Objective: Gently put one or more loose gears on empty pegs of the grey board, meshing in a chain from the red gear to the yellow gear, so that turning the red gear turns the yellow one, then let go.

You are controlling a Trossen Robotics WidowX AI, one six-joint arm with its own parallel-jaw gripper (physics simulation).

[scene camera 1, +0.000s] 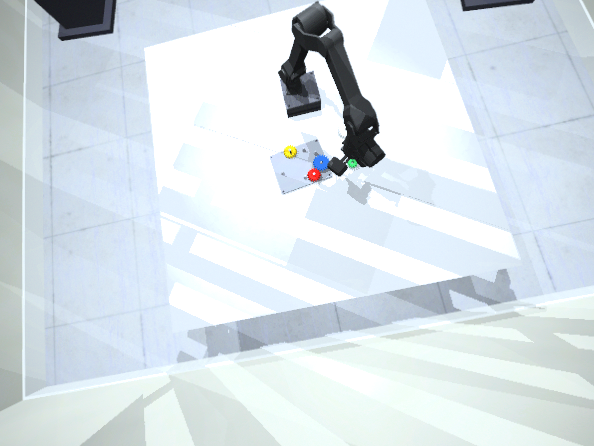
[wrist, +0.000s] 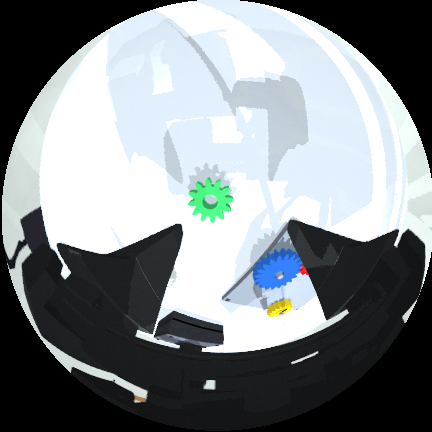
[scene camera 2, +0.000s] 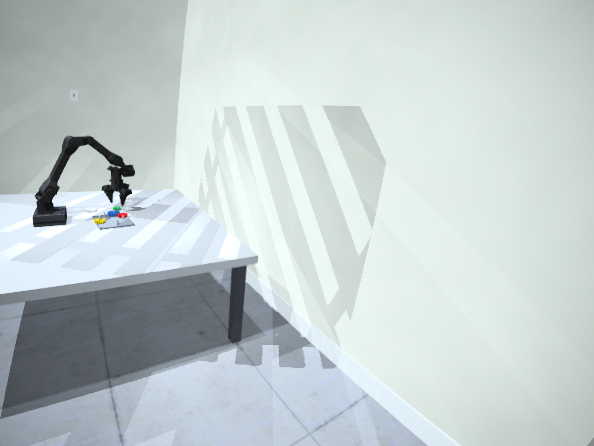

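Where they show: gripper, fingertip midpoint: (scene camera 1: 347,161) (wrist: 236,227) (scene camera 2: 117,204); arm's base, link origin: (scene camera 1: 293,87) (wrist: 189,345) (scene camera 2: 45,212).
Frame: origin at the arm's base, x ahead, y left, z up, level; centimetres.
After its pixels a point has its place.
Observation:
The grey board (scene camera 1: 295,181) {y -1.8, x 37.8, z -4.8 cm} (scene camera 2: 116,226) {y -9.6, x 33.8, z -4.9 cm} (wrist: 242,292) {y 7.4, x 24.4, z -4.8 cm} lies on the table. The red gear (scene camera 1: 314,175) {y 5.9, x 36.6, z -3.0 cm} (scene camera 2: 122,215) (wrist: 304,270) {y 5.8, x 34.1, z -3.2 cm} and yellow gear (scene camera 1: 290,151) {y -3.0, x 25.9, z -2.9 cm} (scene camera 2: 100,221) {y -5.6, x 26.0, z -3.5 cm} (wrist: 279,308) {y -1.7, x 26.0, z -3.4 cm} are on it, apart. The blue gear (scene camera 1: 321,162) (scene camera 2: 113,213) {y 6.3, x 31.4, z -3.1 cm} (wrist: 276,270) {y 9.9, x 31.6, z -3.1 cm} sits on the board beside the red gear, their teeth close together. The green gear (scene camera 1: 352,163) {y 20.9, x 33.1, z -3.8 cm} (scene camera 2: 116,208) {y 19.8, x 32.2, z -4.3 cm} (wrist: 210,200) {y 20.7, x 31.6, z -5.5 cm} lies loose on the table beyond the board. My gripper (scene camera 2: 117,203) {y 18.6, x 32.7, z -1.6 cm} (wrist: 236,227) {y 18.6, x 32.7, z -1.6 cm} is open and empty above the table near the green gear. A finger partly hides the red gear in the wrist view.
A pale white gear (scene camera 1: 341,133) {y 17.9, x 19.5, z -4.3 cm} (scene camera 2: 90,210) {y 16.6, x 18.4, z -4.3 cm} lies on the table between the arm's base (scene camera 1: 301,95) {y 2.9, x 4.2, z 0.1 cm} (scene camera 2: 49,216) {y -4.4, x 2.7, z -0.7 cm} (wrist: 190,330) {y 5.6, x 8.1, z -2.0 cm} and the green gear. Bare pegs (scene camera 1: 304,150) {y 2.6, x 25.6, z -3.8 cm} (scene camera 1: 283,174) {y -6.3, x 34.8, z -4.0 cm} stand on the board. Strong light and shadow stripes cross the table (scene camera 1: 225,225) {y -30.9, x 53.5, z -5.6 cm} (scene camera 2: 200,250) {y -42.6, x 69.7, z -5.6 cm}.

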